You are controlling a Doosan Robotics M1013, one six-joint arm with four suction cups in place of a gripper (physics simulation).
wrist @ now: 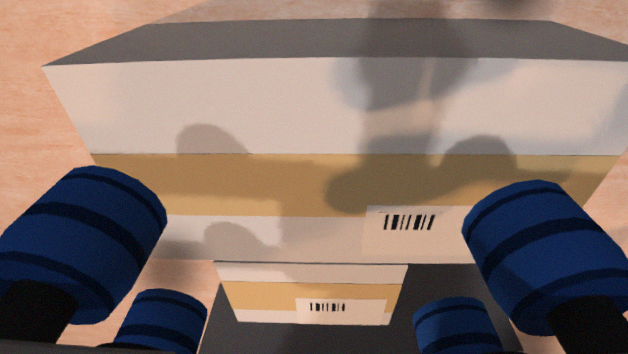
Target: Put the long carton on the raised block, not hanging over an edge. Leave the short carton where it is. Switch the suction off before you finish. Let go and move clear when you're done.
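Places are measured from the arm's base along level axes (x up, y ahead, z left), in centimetres.
Where they show: hand, its tool point: (312, 273).
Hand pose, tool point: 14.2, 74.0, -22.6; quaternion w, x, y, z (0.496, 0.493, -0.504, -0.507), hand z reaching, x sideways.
Things, the pixels of their top centre, and the offset from my tool point, as dx, dy, dz. "spot": a spot on its surface instead. Level surfaces: height alone.
- long carton, centre of its top: (349, 188) -5.9, -1.9, +0.2
- short carton, centre of its top: (311, 298) -5.9, +0.0, +13.0
- raised block, a spot on its surface: (440, 285) spot: -11.8, -15.4, +19.7
- light wooden table, height of its surface: dx -15.9
The long carton (260, 185), white with a tan band and a barcode label, fills much of the wrist view and reaches its right edge. Its dark side face shows along the top. The short carton (265, 295), with the same colours, is below it in the view, close against its lower edge. A dark grey surface, which looks like the raised block (440, 285), shows beyond and beside the short carton. My suction gripper (312, 262) has four blue cups at the lower left and lower right. It is open, close over the long carton and tilted to it. The cup shadows fall on the carton apart from the cups.
The light wooden table (30, 135) shows at the left, along the top and in small patches beside the cups. Blurred shadows of the arm lie across the long carton. The short carton is very near the long one's lower edge.
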